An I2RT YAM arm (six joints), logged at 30 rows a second.
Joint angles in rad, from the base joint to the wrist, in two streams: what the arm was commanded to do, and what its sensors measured. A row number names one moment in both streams.
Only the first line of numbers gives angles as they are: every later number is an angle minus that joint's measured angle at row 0.
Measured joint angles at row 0:
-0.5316, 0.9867, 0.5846, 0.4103, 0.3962, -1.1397
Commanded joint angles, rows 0 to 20:
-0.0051, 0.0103, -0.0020, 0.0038, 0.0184, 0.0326
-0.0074, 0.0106, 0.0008, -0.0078, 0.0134, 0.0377
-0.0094, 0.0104, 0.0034, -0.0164, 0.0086, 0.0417
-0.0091, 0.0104, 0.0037, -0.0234, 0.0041, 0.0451
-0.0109, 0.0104, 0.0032, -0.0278, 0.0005, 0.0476
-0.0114, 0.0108, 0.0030, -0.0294, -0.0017, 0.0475
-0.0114, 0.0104, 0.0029, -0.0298, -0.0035, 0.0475
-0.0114, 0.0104, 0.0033, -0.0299, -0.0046, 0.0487
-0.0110, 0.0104, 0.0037, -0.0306, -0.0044, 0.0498
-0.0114, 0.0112, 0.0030, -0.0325, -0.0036, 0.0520
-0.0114, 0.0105, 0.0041, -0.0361, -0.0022, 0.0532
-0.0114, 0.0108, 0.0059, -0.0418, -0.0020, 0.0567
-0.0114, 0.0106, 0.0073, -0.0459, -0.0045, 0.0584
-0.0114, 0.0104, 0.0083, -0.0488, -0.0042, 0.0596
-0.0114, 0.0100, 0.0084, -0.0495, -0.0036, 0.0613
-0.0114, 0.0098, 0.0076, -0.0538, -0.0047, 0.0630
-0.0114, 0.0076, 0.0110, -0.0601, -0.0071, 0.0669
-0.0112, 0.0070, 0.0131, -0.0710, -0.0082, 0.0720
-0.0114, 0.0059, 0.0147, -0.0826, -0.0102, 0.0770
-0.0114, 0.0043, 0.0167, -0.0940, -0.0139, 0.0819
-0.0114, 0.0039, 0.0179, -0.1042, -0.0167, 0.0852
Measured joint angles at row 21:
0.0000, 0.0107, 0.0000, -0.0386, -0.0641, 0.0508
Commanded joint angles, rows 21 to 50:
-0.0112, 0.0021, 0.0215, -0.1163, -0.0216, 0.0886
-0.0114, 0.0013, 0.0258, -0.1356, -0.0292, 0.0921
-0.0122, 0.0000, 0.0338, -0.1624, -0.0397, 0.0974
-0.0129, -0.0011, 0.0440, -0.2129, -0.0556, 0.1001
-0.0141, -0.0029, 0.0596, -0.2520, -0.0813, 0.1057
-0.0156, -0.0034, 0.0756, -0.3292, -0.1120, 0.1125
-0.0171, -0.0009, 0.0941, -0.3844, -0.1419, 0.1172
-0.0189, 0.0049, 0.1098, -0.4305, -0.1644, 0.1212
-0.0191, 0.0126, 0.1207, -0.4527, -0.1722, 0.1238
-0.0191, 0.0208, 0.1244, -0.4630, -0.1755, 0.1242
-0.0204, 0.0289, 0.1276, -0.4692, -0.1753, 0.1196
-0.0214, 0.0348, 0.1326, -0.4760, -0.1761, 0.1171
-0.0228, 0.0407, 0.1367, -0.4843, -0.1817, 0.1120
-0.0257, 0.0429, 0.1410, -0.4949, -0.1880, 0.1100
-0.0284, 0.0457, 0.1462, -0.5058, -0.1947, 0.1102
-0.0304, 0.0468, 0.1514, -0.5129, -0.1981, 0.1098
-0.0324, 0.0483, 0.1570, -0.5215, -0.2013, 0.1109
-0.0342, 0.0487, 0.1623, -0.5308, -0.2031, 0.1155
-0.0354, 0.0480, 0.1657, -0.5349, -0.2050, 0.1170
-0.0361, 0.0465, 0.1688, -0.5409, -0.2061, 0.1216
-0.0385, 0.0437, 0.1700, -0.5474, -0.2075, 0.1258
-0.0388, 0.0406, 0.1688, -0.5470, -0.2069, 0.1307
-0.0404, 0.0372, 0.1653, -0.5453, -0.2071, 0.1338
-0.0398, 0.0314, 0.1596, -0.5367, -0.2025, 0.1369
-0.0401, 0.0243, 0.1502, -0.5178, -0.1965, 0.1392
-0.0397, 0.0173, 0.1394, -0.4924, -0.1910, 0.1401
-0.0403, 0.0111, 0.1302, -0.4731, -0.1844, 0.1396
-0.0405, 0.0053, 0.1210, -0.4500, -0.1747, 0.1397
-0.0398, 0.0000, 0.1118, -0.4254, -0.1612, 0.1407
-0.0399, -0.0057, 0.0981, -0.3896, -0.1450, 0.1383
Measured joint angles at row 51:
0.0000, 0.0297, 0.1438, -0.4135, -0.3289, 0.1061
